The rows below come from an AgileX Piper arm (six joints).
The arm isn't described. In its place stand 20 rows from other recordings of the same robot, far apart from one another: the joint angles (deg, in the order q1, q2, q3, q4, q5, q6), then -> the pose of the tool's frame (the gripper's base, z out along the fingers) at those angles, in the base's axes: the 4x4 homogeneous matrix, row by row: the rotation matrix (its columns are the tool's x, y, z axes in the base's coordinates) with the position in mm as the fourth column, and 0 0 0 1 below.
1.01, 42.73, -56.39, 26.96, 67.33, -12.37 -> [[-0.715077 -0.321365 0.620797 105.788], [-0.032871 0.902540 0.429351 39.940], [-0.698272 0.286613 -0.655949 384.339], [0 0 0 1]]
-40.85, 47.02, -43.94, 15.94, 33.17, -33.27 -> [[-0.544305 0.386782 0.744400 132.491], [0.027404 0.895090 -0.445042 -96.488], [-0.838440 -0.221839 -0.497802 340.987], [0 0 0 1]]
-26.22, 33.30, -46.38, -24.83, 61.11, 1.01 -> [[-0.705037 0.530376 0.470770 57.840], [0.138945 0.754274 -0.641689 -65.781], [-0.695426 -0.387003 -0.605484 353.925], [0 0 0 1]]
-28.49, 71.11, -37.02, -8.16, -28.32, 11.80 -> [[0.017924 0.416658 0.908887 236.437], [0.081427 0.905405 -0.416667 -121.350], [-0.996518 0.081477 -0.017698 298.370], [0 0 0 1]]
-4.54, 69.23, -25.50, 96.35, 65.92, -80.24 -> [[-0.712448 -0.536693 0.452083 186.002], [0.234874 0.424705 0.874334 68.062], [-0.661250 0.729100 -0.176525 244.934], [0 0 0 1]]
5.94, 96.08, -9.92, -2.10, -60.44, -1.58 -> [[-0.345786 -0.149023 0.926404 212.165], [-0.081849 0.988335 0.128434 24.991], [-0.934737 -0.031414 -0.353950 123.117], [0 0 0 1]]
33.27, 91.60, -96.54, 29.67, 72.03, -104.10 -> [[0.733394 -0.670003 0.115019 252.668], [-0.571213 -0.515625 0.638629 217.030], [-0.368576 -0.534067 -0.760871 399.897], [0 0 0 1]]
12.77, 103.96, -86.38, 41.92, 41.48, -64.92 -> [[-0.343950 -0.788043 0.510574 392.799], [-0.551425 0.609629 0.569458 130.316], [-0.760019 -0.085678 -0.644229 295.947], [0 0 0 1]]
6.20, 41.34, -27.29, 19.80, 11.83, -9.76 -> [[-0.367381 -0.112531 0.923238 148.201], [0.128319 0.977028 0.170148 22.456], [-0.921176 0.180978 -0.344502 289.430], [0 0 0 1]]
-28.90, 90.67, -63.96, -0.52, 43.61, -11.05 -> [[-0.875937 0.318338 0.362484 280.749], [0.257256 0.943857 -0.207252 -155.632], [-0.408109 -0.088289 -0.908654 249.898], [0 0 0 1]]
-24.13, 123.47, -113.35, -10.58, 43.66, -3.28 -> [[-0.760722 0.343932 0.550466 451.343], [0.133827 0.912961 -0.385477 -214.819], [-0.635132 -0.219574 -0.740536 269.390], [0 0 0 1]]
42.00, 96.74, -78.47, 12.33, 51.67, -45.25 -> [[-0.096249 -0.973864 0.205728 256.968], [-0.894805 0.175185 0.410650 251.887], [-0.435958 -0.144562 -0.888280 281.909], [0 0 0 1]]
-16.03, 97.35, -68.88, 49.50, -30.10, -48.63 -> [[-0.082950 0.617627 0.782085 372.175], [-0.030882 0.782819 -0.621482 -143.037], [-0.996075 -0.075704 -0.045862 314.252], [0 0 0 1]]
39.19, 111.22, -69.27, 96.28, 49.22, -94.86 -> [[-0.458679 -0.888008 -0.032478 269.716], [-0.304297 0.122627 0.944651 308.270], [-0.834875 0.443175 -0.326465 209.394], [0 0 0 1]]
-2.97, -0.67, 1.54, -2.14, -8.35, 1.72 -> [[0.215322 0.048019 0.975362 54.488], [-0.018115 0.998815 -0.045174 -2.333], [-0.976375 -0.007942 0.215936 217.932], [0 0 0 1]]
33.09, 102.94, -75.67, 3.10, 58.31, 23.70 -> [[-0.983018 -0.145099 0.112346 296.125], [-0.130473 0.983137 0.128133 197.966], [-0.129044 0.111299 -0.985373 225.216], [0 0 0 1]]
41.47, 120.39, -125.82, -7.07, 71.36, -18.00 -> [[-0.400489 -0.803591 0.440284 353.877], [-0.813152 0.533174 0.233474 298.590], [-0.422366 -0.264514 -0.866972 335.170], [0 0 0 1]]
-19.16, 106.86, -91.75, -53.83, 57.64, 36.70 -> [[-0.749780 0.633451 0.191234 366.507], [0.267159 0.554214 -0.788336 -193.036], [-0.605357 -0.539988 -0.584770 306.460], [0 0 0 1]]
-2.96, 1.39, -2.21, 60.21, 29.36, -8.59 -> [[-0.390417 -0.121857 0.912538 48.936], [0.694778 0.611333 0.378887 36.242], [-0.604034 0.781935 -0.154011 201.723], [0 0 0 1]]
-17.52, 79.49, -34.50, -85.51, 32.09, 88.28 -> [[-0.607677 0.665091 0.434030 223.248], [0.247305 0.677808 -0.692399 -121.015], [-0.754698 -0.313417 -0.576369 210.943], [0 0 0 1]]
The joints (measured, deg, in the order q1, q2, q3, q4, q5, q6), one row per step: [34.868, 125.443, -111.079, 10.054, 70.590, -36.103]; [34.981, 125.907, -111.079, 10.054, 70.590, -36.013]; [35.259, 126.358, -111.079, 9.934, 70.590, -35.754]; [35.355, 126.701, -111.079, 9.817, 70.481, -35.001]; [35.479, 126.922, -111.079, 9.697, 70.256, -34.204]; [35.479, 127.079, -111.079, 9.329, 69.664, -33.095]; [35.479, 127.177, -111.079, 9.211, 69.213, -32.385]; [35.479, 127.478, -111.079, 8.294, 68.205, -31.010]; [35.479, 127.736, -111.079, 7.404, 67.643, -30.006]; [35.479, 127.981, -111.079, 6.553, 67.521, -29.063]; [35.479, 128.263, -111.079, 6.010, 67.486, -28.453]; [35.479, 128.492, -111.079, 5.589, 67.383, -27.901]
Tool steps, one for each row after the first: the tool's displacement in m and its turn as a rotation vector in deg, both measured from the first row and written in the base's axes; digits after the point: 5 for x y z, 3 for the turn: [0.00011, 0.00119, -0.00375, -0.261, 0.401, 0.026]; [-0.00054, 0.00327, -0.00743, -0.607, 0.762, 0.072]; [-0.00032, 0.00415, -0.01021, -0.808, 1.058, -0.562]; [-0.00025, 0.00519, -0.01198, -0.875, 1.165, -1.230]; [0.00103, 0.00537, -0.01320, -0.877, 0.849, -2.340]; [0.00184, 0.00569, -0.01391, -0.737, 0.656, -3.081]; [0.00429, 0.00568, -0.01630, -0.976, -0.149, -4.398]; [0.00606, 0.00529, -0.01843, -1.428, -0.706, -5.278]; [0.00719, 0.00457, -0.02056, -2.095, -0.924, -6.037]; [0.00800, 0.00416, -0.02295, -2.621, -0.935, -6.520]; [0.00873, 0.00392, -0.02487, -2.982, -0.983, -6.979]
